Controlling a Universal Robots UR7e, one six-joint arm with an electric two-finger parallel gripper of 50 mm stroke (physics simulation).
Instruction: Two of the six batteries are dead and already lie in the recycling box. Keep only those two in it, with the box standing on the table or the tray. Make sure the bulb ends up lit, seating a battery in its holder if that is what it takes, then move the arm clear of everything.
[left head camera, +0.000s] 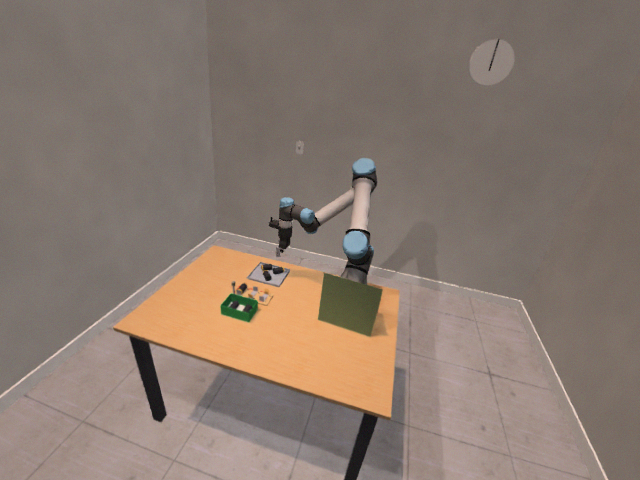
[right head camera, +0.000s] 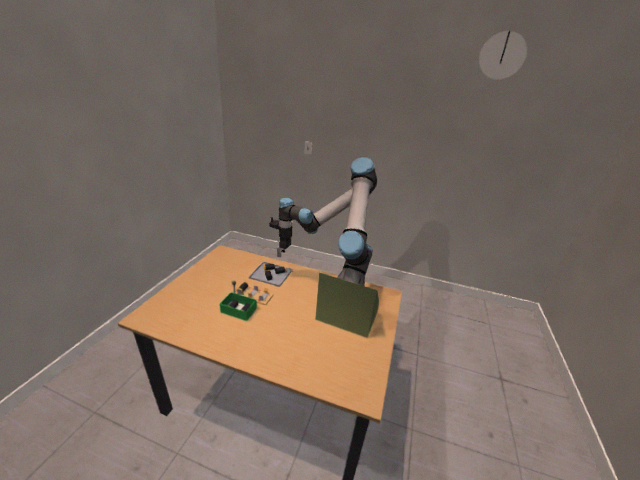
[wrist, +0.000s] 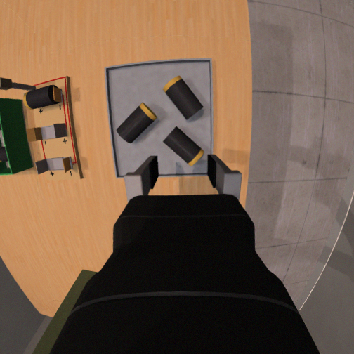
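My gripper is open and empty, above the near edge of the grey tray. Three black batteries with gold ends lie apart in the tray: one battery at the top, one battery at the left, one battery nearest the fingers. The holder board has a battery in its top bay; its other two bays are empty. The bulb post shows no glow. The green box stands on the table with two batteries inside.
An olive-green block stands on the table in front of the arm's base. The green box stands close to the holder board, on the side away from the tray. The table's edge runs just beyond the tray.
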